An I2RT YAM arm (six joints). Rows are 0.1 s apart.
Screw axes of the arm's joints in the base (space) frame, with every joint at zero. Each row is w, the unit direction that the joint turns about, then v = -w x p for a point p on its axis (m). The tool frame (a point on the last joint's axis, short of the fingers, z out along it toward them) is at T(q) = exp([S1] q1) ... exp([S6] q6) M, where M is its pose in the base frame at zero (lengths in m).
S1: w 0 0 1 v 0 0 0
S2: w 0 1 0 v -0.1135 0 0.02
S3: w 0 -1 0 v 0.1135 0 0.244
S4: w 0 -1 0 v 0.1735 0 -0.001
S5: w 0 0 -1 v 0 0.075 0
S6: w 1 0 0 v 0 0.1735 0
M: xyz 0.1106 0 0.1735 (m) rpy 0 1.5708 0 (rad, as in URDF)
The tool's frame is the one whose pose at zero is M.
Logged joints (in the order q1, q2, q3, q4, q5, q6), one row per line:
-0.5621 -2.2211 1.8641 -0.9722 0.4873 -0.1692
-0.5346 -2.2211 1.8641 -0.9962 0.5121 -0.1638
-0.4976 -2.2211 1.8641 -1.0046 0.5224 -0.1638
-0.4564 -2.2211 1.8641 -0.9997 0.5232 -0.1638
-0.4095 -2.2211 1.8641 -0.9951 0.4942 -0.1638
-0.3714 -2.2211 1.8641 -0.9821 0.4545 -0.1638
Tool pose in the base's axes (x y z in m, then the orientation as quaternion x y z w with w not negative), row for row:
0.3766 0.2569 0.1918 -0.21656 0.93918 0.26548 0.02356
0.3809 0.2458 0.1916 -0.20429 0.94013 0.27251 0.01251
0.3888 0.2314 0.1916 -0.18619 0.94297 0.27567 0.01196
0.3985 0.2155 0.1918 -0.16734 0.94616 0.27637 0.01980
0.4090 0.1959 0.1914 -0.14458 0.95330 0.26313 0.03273
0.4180 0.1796 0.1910 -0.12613 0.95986 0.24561 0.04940
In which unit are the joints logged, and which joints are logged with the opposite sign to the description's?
The joints are logged in radians. Opposite sign: q1, q2, q5, q6.
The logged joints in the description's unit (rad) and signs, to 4 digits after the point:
0.5621 2.2211 1.8641 -0.9722 -0.4873 0.1692
0.5346 2.2211 1.8641 -0.9962 -0.5121 0.1638
0.4976 2.2211 1.8641 -1.0046 -0.5224 0.1638
0.4564 2.2211 1.8641 -0.9997 -0.5232 0.1638
0.4095 2.2211 1.8641 -0.9951 -0.4942 0.1638
0.3714 2.2211 1.8641 -0.9821 -0.4545 0.1638

